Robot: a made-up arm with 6 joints. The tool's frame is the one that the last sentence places.
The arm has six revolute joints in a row. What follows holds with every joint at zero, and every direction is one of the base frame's.
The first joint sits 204.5 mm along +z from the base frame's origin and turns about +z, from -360 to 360 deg.
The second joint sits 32.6 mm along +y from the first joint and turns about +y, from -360 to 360 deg.
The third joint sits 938.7 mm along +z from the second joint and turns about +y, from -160 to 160 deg.
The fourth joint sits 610.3 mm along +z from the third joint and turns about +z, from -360 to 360 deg.
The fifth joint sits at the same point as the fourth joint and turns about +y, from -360 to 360 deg.
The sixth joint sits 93.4 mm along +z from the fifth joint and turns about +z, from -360 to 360 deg.
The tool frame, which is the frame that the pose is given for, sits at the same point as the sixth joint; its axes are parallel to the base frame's.
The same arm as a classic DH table. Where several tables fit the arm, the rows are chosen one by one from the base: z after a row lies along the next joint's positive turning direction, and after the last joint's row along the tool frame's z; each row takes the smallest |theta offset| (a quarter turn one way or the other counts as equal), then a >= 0, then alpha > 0; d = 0 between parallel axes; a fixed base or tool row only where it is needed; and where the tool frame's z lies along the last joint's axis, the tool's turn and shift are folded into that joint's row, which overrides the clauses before.
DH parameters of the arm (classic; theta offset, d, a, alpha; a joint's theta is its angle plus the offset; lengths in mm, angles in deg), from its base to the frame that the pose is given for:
joint 1: 0 204.5 0 -90
joint 2: -90 0 938.7 0
joint 3: 90 32.6 0 90
joint 4: 0 610.3 0 -90
joint 5: 0 0 0 90
joint 6: 0 93.4 0 0
Joint limits (deg, base to tool): -360..360 -360..360 -160..160 -360..360 -360..360 -360..360

